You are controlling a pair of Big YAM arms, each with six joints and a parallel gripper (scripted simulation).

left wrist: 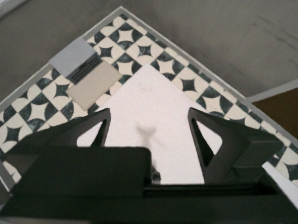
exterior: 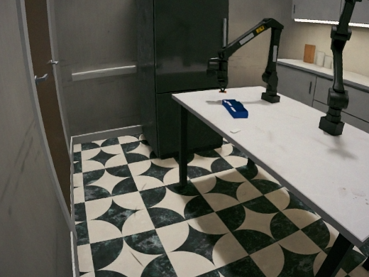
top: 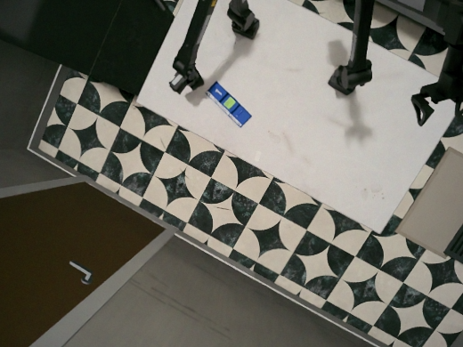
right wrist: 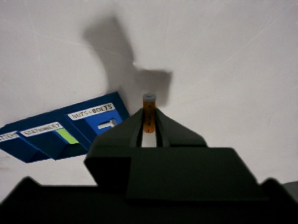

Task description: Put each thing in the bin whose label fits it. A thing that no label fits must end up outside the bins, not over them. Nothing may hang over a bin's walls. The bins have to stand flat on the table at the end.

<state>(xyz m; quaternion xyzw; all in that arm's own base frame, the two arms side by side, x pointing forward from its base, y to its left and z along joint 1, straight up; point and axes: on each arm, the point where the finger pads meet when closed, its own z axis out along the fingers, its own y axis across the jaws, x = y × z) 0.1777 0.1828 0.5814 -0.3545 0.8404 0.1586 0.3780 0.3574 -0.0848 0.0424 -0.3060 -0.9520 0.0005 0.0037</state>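
My right hand is right at the orange cylinder. From my right hand the other things lie so: white piece: 44 cm to the left, 17 cm ahead, 7 cm below; then tiny grey piece: 10 cm to the left, 6 cm below, 2 cm behind; then green piece: 18 cm to the left, 6 cm below, 1 cm ahead.
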